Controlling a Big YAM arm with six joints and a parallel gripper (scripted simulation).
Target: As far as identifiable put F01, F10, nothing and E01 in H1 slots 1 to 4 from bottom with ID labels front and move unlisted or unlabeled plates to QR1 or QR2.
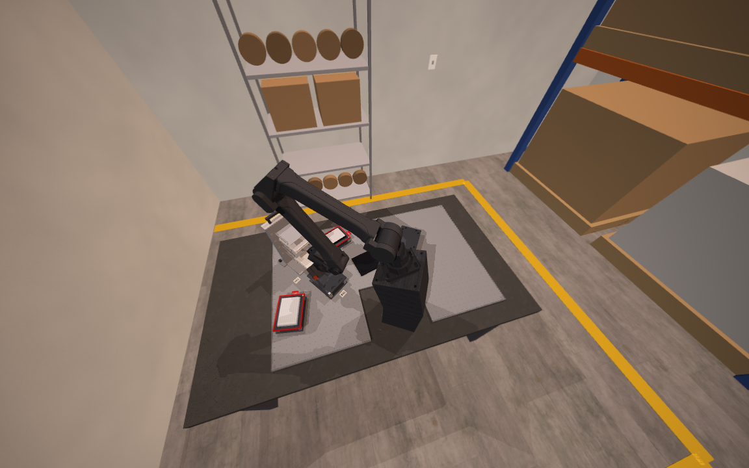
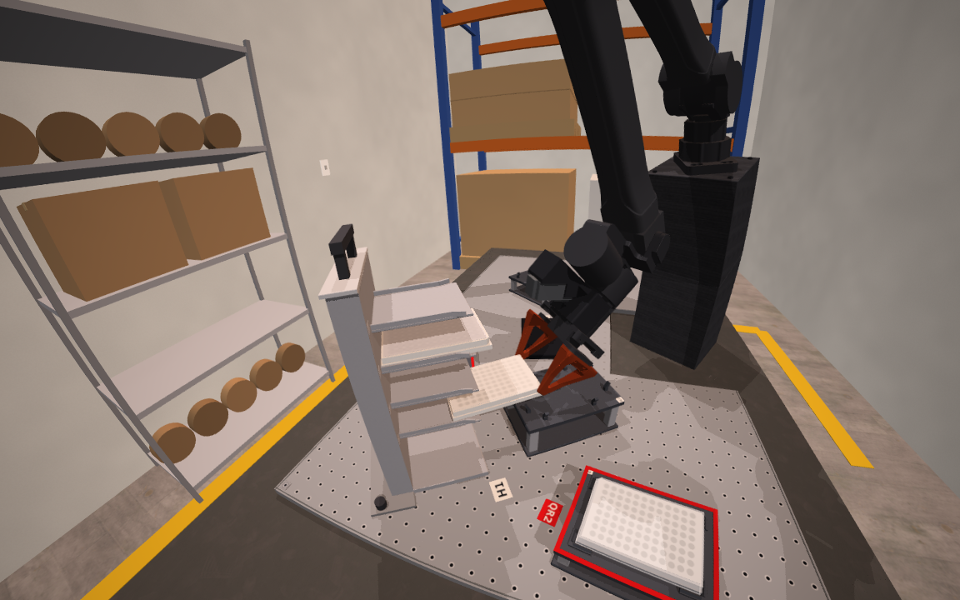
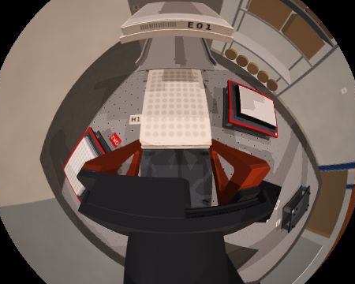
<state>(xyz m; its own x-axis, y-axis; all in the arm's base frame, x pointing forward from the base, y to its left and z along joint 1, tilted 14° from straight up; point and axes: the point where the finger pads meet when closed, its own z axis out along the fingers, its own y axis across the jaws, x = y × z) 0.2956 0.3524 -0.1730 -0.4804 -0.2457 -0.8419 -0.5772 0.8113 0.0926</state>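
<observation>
My gripper is now 6 cm above the dark regrip nest, 4 cm past it and 3 cm to the left of it. The rest, counted from my hand: quarantine nest QR1: 20 cm ahead, 10 cm to the right, 8 cm below; then H1 deck label: 13 cm to the left, 12 cm below, 1 cm ahead; then plate hotel H1: 17 cm ahead, 12 cm to the left, 4 cm above.
</observation>
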